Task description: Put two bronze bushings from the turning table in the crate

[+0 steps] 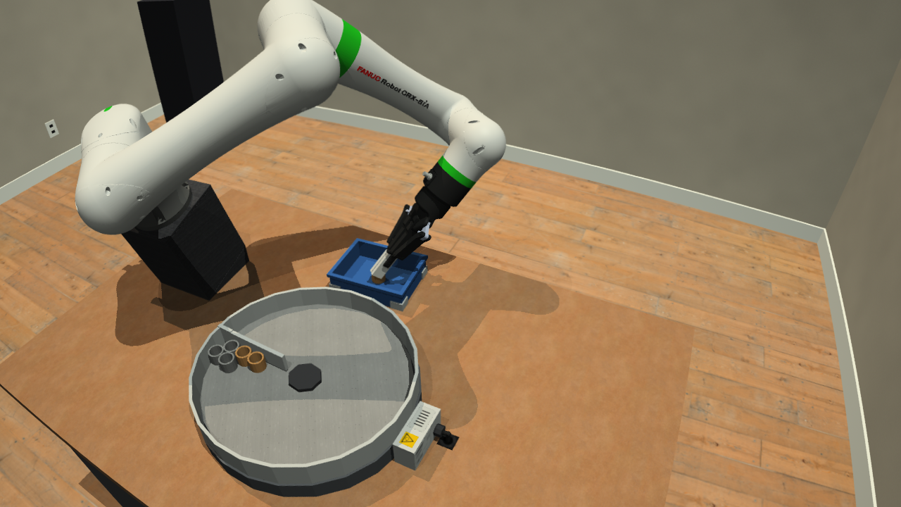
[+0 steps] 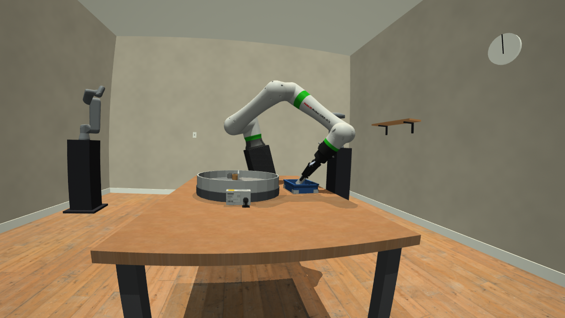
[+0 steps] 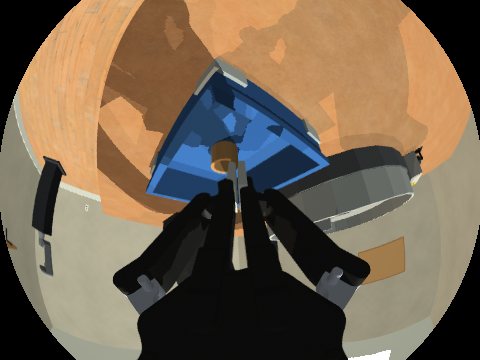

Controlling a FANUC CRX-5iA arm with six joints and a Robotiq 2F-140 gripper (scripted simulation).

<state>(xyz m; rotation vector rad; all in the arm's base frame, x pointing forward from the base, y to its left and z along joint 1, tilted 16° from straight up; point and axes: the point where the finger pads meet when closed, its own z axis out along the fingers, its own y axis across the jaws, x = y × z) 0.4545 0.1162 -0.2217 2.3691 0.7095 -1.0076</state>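
The blue crate lies 40 mm below my hand and 20 mm behind it. Round my hand: grey turning table 350 mm to the right, 10 mm below, 10 mm behind.
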